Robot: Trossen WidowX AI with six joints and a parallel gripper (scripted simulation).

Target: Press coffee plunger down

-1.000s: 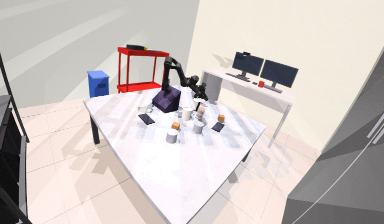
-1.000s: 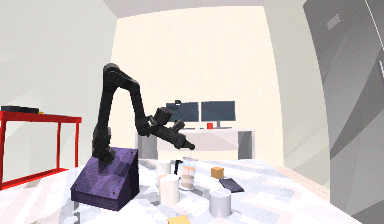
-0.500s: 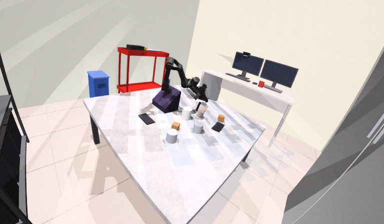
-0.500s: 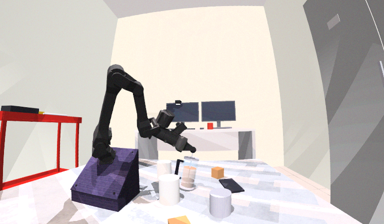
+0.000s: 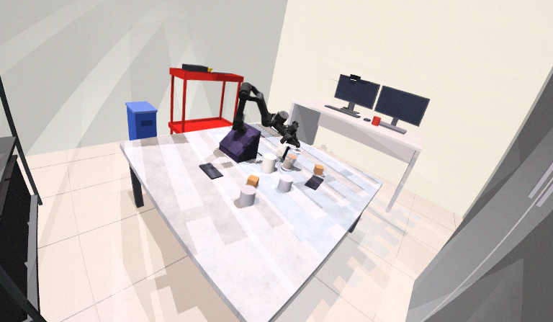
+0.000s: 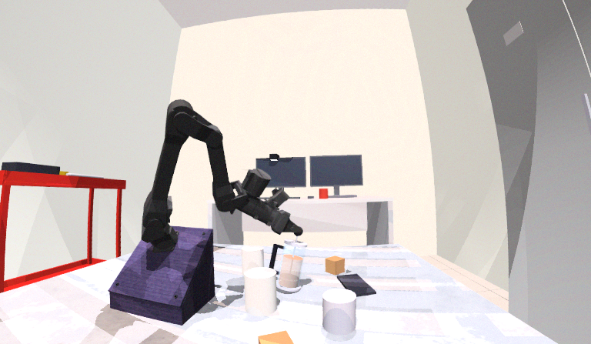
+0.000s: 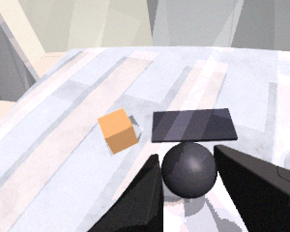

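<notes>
My gripper tip is 40 mm past the glass coffee press and 90 mm above it.
</notes>
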